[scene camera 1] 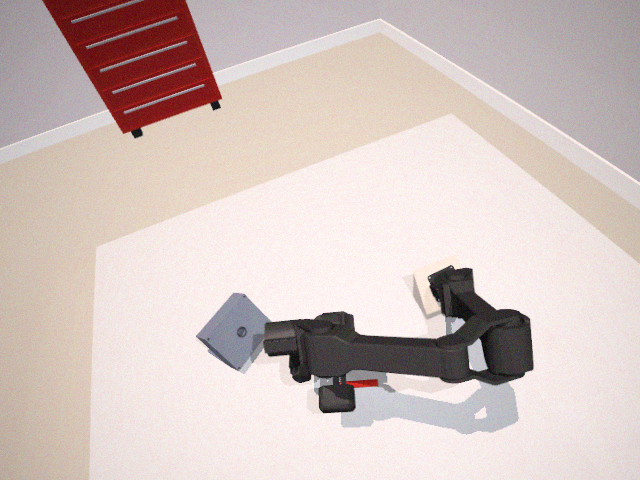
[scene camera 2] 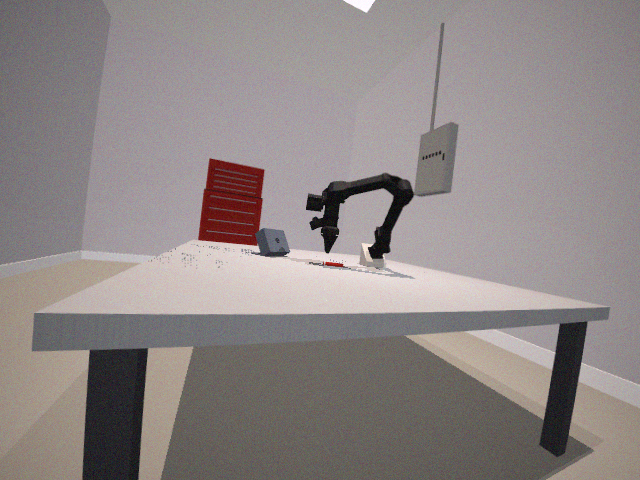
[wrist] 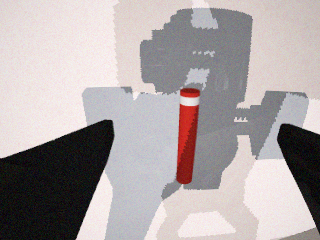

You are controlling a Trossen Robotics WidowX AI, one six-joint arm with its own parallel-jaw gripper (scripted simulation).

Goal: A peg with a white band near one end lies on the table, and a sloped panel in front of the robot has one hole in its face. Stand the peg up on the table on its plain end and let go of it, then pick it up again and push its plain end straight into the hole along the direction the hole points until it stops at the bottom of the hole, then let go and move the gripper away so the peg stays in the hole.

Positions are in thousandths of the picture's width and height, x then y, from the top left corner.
My gripper (scene camera 1: 534,784) is open and holds nothing. Also in view: a grey-blue sloped panel (scene camera 1: 370,651).
My gripper shows as well in the wrist view (wrist: 620,544). The grey-blue sloped panel is seen too in scene camera 2 (scene camera 2: 416,503).
